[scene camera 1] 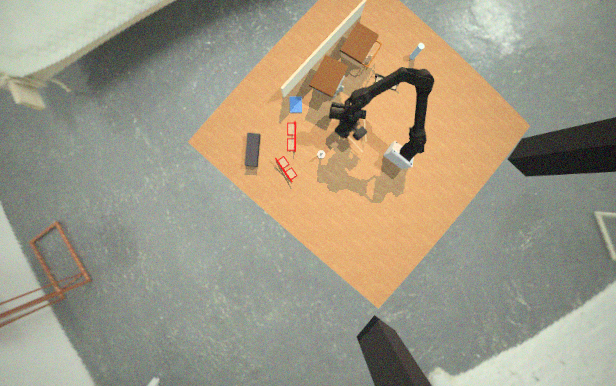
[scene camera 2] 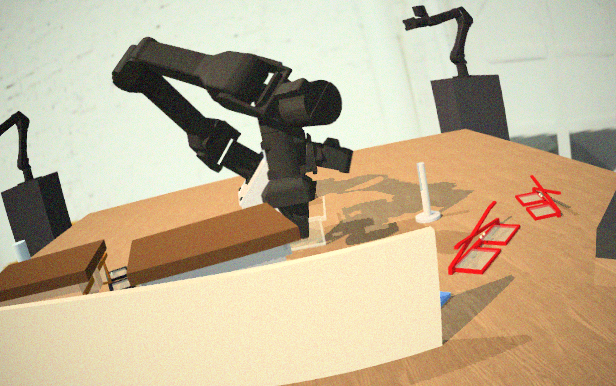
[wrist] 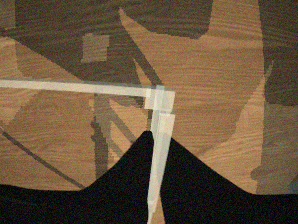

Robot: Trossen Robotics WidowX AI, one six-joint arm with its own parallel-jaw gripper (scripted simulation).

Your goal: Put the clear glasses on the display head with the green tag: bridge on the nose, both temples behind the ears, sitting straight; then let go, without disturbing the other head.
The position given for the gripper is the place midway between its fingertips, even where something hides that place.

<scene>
In view: the gripper (scene camera 2: pixel 305 237) and a cream wall (scene camera 2: pixel 353 308).
The gripper is seen too in the wrist view (wrist: pixel 153 138).
</scene>
